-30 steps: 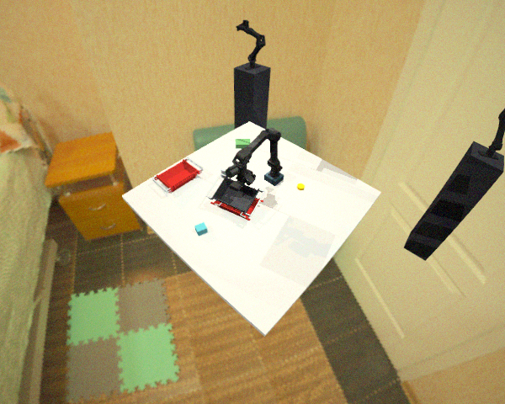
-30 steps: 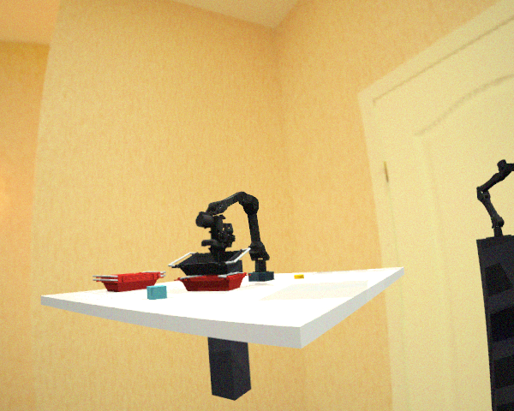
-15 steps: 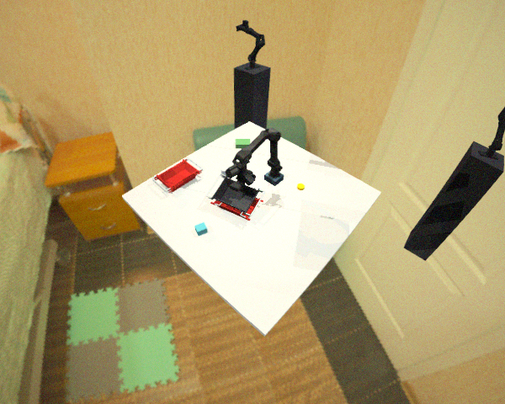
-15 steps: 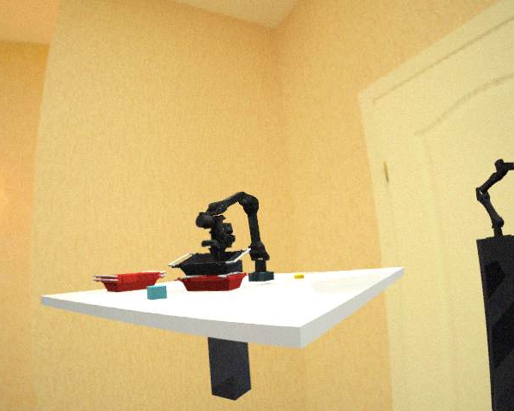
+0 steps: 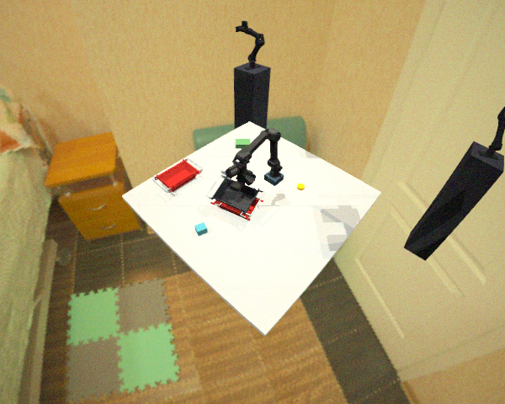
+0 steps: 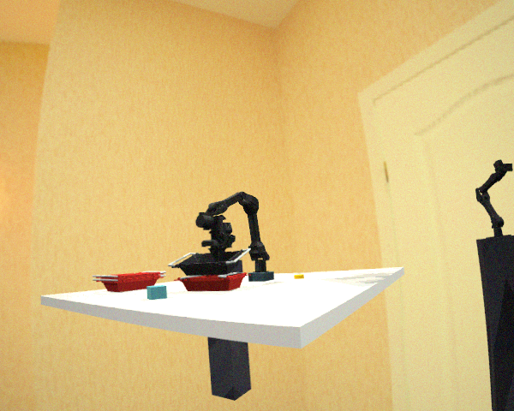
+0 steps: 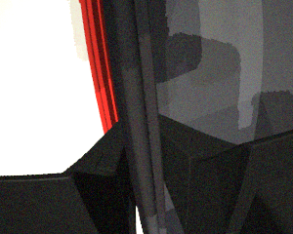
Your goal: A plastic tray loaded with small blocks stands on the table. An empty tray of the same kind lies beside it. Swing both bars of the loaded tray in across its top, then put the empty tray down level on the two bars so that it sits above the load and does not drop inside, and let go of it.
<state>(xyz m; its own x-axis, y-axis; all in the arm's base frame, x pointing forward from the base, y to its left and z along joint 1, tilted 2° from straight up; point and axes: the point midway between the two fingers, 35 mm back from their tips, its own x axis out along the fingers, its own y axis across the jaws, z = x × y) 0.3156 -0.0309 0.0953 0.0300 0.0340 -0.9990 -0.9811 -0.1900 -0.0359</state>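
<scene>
My gripper tip is 7 cm short of the dark grey tray, 1 cm to the right of it and 1 cm below it. Also, from my gripper tip: cyan block 33 cm ahead, 9 cm below, 2 cm to the right; then pale cylinder 25 cm to the right, 11 cm behind, 7 cm below; then yellow disc 37 cm behind, 22 cm to the left, 10 cm below.
</scene>
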